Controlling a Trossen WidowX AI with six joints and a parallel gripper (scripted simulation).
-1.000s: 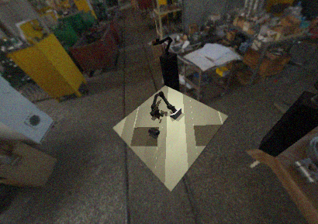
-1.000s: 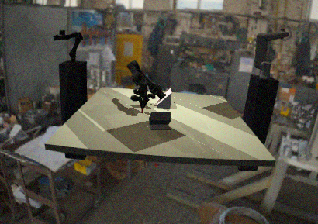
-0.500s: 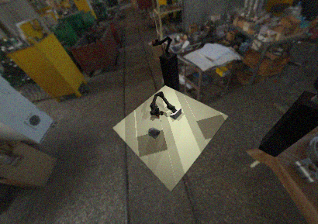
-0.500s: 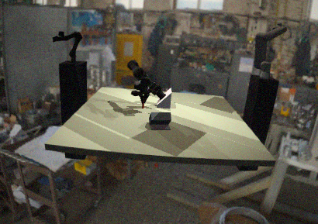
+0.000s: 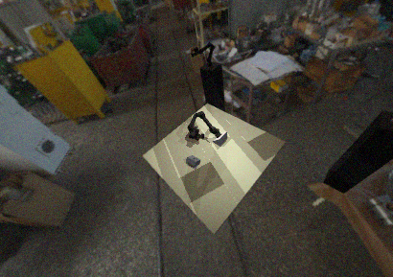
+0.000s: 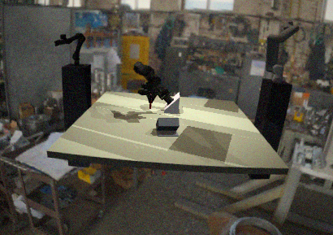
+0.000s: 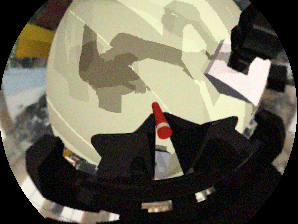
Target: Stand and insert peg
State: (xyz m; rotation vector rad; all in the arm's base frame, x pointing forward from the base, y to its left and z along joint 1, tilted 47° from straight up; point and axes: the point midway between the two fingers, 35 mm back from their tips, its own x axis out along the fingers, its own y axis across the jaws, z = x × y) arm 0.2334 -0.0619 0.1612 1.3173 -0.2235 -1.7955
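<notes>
Now: gripper tip 23 cm short of the sloped panel, 12 cm to the right of it and 7 cm above it. The rest, counted from my gripper tip: red peg 2 cm above.
</notes>
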